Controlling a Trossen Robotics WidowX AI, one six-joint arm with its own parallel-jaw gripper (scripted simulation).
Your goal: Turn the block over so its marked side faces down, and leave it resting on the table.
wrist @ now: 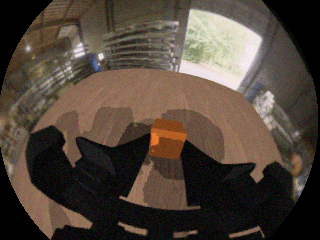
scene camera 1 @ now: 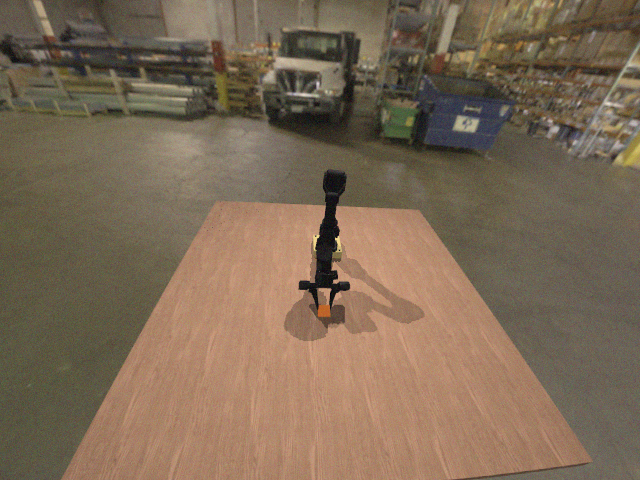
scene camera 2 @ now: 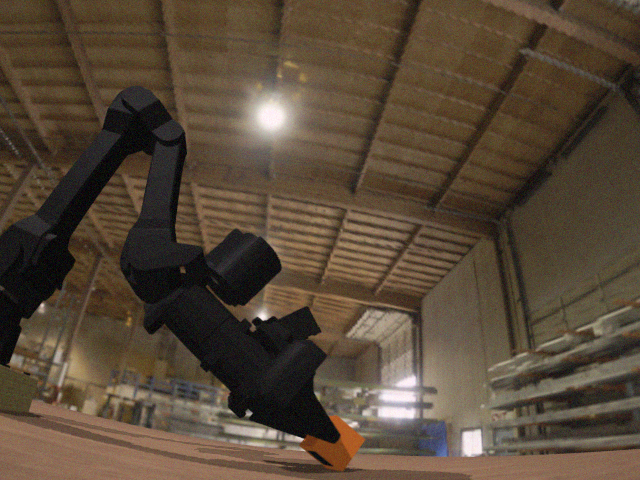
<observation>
In view: the gripper [scene camera 2: 328, 439] and an orange block [wrist: 167, 137].
The gripper shows as well in the wrist view [wrist: 166, 138] and in scene camera 1 [scene camera 1: 323, 309].
</observation>
